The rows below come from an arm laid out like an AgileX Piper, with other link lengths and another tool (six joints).
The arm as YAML. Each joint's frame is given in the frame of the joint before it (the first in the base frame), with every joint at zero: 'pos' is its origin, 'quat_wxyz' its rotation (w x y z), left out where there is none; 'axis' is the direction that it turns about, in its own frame. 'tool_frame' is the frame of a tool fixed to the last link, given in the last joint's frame.
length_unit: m
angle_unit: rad
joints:
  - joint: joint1
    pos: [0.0, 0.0, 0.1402]
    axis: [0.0, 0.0, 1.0]
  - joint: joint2
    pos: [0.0, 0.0, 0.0]
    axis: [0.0, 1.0, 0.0]
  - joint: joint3
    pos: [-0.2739, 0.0, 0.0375]
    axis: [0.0, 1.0, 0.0]
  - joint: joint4
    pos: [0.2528, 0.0, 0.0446]
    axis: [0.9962, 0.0, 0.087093]
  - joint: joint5
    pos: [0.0, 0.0, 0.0]
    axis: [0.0, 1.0, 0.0]
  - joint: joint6
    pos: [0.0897, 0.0, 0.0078]
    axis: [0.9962, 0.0, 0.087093]
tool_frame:
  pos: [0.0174, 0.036, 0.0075]
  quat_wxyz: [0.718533, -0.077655, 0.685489, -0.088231]
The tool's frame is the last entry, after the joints.
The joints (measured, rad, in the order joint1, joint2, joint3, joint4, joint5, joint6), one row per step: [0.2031 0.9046 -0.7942 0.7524 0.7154 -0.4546]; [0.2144 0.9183 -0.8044 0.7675 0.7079 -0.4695]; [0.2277 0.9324 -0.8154 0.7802 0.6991 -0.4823]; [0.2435 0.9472 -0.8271 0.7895 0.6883 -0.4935]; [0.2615 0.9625 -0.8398 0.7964 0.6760 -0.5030]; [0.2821 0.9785 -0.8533 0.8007 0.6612 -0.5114]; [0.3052 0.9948 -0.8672 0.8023 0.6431 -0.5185]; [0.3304 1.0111 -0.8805 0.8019 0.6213 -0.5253]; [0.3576 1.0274 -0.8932 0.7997 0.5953 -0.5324]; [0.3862 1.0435 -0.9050 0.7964 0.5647 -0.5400]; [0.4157 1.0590 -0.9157 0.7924 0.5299 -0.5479]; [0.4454 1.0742 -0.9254 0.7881 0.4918 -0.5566]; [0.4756 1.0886 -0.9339 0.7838 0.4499 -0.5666]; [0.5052 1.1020 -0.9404 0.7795 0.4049 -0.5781]
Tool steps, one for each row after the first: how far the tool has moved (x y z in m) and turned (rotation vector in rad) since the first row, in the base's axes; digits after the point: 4 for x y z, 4 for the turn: [0.0020 0.0029 0.0019 0.0056 -0.0077 0.0131]; [0.0041 0.0061 0.0039 0.0104 -0.0158 0.0261]; [0.0062 0.0097 0.0059 0.0132 -0.0249 0.0393]; [0.0084 0.0137 0.0079 0.0151 -0.0350 0.0528]; [0.0105 0.0181 0.0099 0.0157 -0.0467 0.0666]; [0.0127 0.0230 0.0119 0.0152 -0.0606 0.0800]; [0.0148 0.0282 0.0137 0.0135 -0.0768 0.0928]; [0.0168 0.0339 0.0153 0.0107 -0.0959 0.1047]; [0.0187 0.0398 0.0168 0.0075 -0.1182 0.1151]; [0.0206 0.0458 0.0182 0.0043 -0.1434 0.1235]; [0.0223 0.0520 0.0195 0.0011 -0.1709 0.1300]; [0.0238 0.0582 0.0207 -0.0018 -0.2015 0.1349]; [0.0252 0.0643 0.0217 -0.0052 -0.2343 0.1374]
